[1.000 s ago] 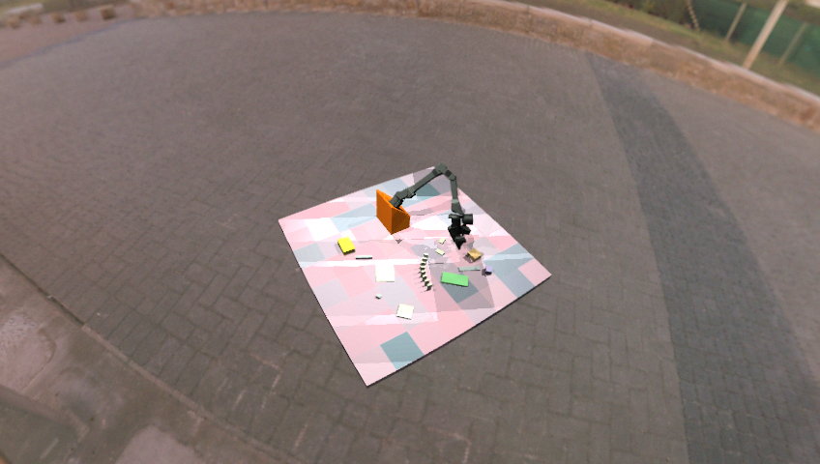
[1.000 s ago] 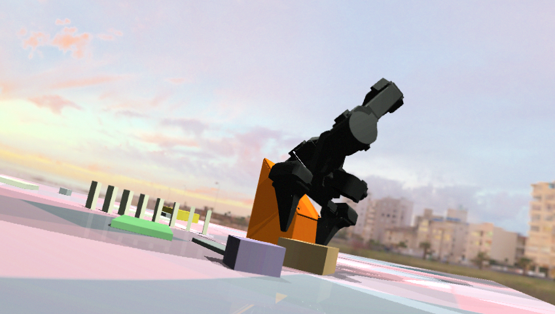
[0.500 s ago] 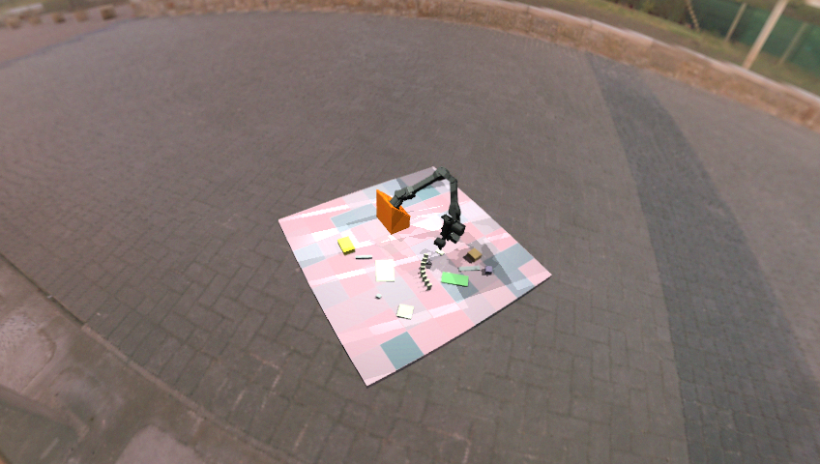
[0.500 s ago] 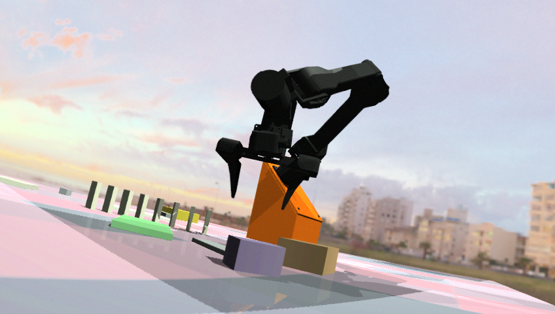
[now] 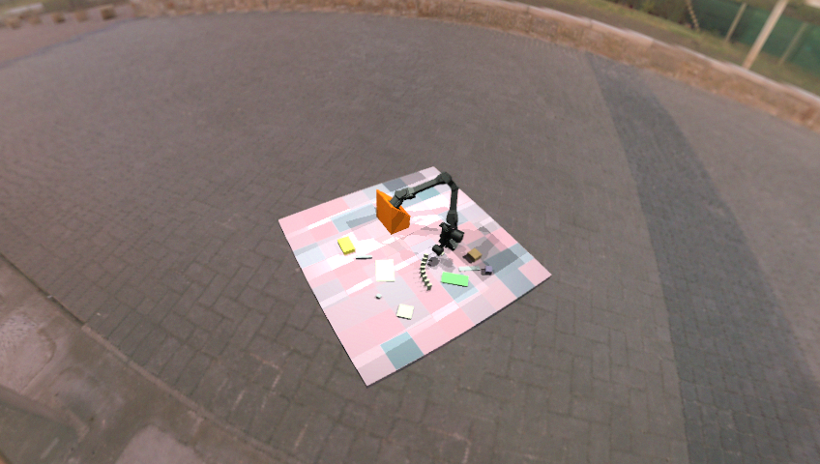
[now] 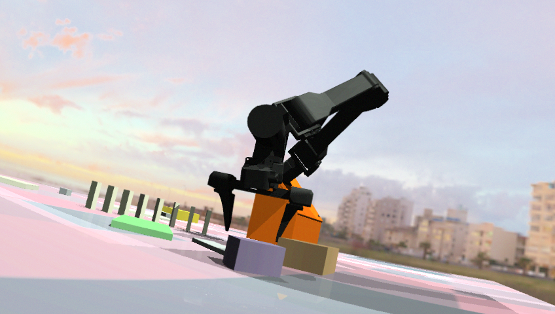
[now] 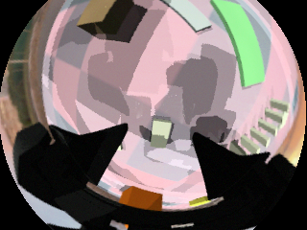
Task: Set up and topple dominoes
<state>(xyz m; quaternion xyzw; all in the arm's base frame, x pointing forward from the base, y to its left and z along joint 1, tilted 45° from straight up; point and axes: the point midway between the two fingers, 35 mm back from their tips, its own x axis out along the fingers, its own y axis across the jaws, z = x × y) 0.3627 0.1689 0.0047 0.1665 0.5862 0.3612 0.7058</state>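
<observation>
The tan block is 130 mm ahead of my gripper tip and 150 mm to the left of it. From my gripper tip the other things lie so: cream tile (210 mm ahead, 430 mm to the right, 10 mm below); then green slab (200 mm ahead, 70 mm to the right, 10 mm below); then purple block (270 mm ahead, 140 mm to the left, 10 mm below).
</observation>
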